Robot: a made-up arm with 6 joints. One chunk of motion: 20 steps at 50 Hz.
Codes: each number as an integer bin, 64 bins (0 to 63) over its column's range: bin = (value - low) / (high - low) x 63, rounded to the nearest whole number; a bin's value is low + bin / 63 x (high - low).
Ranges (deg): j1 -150.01..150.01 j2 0..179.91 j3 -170..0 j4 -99.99..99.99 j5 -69.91..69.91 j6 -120.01..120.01
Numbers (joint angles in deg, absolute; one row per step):
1: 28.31 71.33 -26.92 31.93 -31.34 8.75
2: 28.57 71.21 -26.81 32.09 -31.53 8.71
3: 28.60 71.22 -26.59 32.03 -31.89 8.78
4: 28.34 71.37 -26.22 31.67 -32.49 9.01
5: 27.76 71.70 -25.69 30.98 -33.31 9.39
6: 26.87 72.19 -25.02 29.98 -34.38 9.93
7: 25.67 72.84 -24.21 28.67 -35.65 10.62
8: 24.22 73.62 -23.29 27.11 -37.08 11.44
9: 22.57 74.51 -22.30 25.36 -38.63 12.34
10: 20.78 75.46 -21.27 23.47 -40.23 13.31
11: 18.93 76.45 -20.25 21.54 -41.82 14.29
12: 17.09 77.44 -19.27 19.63 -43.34 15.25
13: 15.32 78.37 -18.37 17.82 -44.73 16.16
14: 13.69 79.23 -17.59 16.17 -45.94 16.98
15: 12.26 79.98 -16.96 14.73 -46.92 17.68
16: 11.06 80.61 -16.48 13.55 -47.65 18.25
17: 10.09 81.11 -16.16 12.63 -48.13 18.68
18: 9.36 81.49 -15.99 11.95 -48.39 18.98
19: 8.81 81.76 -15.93 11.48 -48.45 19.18
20: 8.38 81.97 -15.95 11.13 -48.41 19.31
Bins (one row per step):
1: 37 25 53 42 17 34
2: 37 25 53 42 17 34
3: 38 25 53 42 17 34
4: 37 25 53 41 17 34
5: 37 25 53 41 16 34
6: 37 25 54 41 16 34
7: 37 26 54 41 15 34
8: 37 26 54 40 15 35
9: 36 26 55 39 14 35
10: 36 26 55 39 13 35
11: 35 27 55 38 13 35
12: 35 27 56 38 12 36
13: 35 27 56 37 11 36
14: 34 28 56 37 11 36
15: 34 28 57 36 10 36
16: 34 28 57 36 10 36
17: 34 28 57 35 10 36
18: 33 29 57 35 10 36
19: 33 29 57 35 10 37
20: 33 29 57 35 10 37

